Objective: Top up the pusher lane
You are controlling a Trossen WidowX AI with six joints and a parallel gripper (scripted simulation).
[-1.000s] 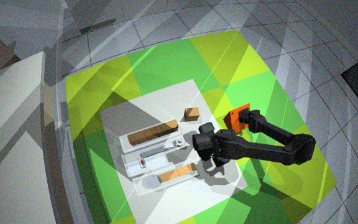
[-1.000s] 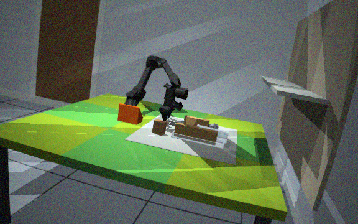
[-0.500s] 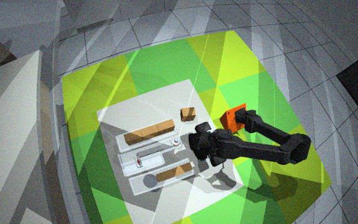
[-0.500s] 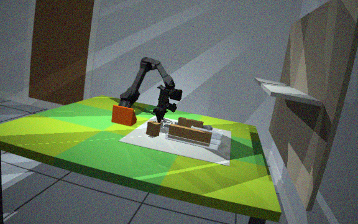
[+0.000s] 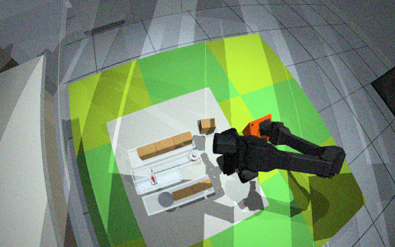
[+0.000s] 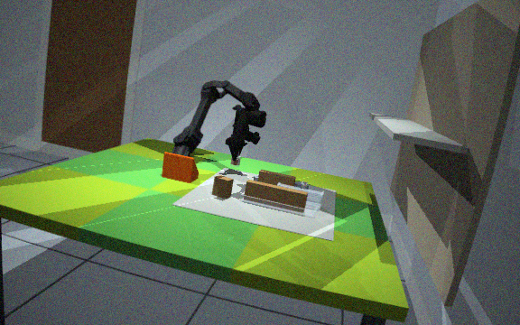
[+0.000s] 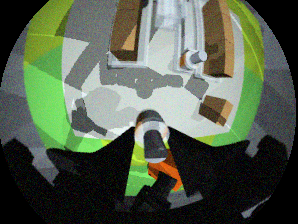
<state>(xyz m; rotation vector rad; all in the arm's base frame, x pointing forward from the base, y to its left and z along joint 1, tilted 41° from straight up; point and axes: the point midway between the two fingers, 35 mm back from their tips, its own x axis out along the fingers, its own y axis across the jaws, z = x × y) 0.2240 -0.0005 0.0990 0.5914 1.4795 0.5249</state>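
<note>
Now: the lane 26 cm ahead of my gripper tip, 7 cm to the right of it and 9 cm below it. The rest, counted from my gripper tip: red mark: 30 cm ahead, 6 cm to the right, 3 cm below; then grey disc: 28 cm ahead, 3 cm to the left, 8 cm below.
</note>
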